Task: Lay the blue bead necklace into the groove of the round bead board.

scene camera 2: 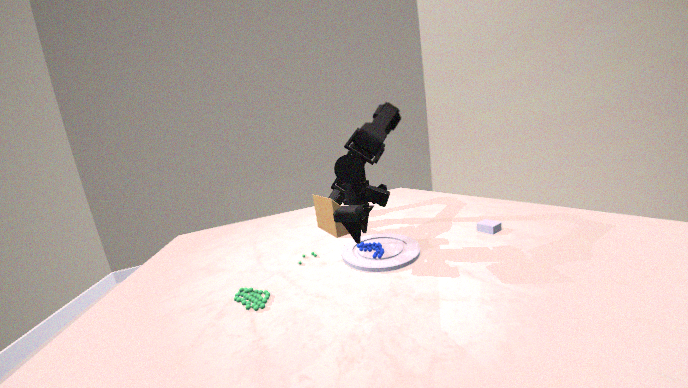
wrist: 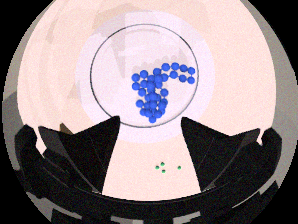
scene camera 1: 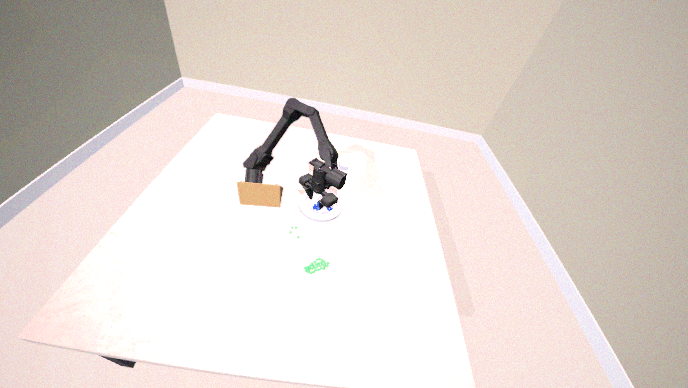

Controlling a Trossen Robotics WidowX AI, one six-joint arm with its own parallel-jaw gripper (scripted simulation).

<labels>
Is the gripper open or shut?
Open.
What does the gripper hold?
Nothing.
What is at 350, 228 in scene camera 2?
The gripper.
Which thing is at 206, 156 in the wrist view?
The gripper.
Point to a round white bead board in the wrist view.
130, 54
</labels>
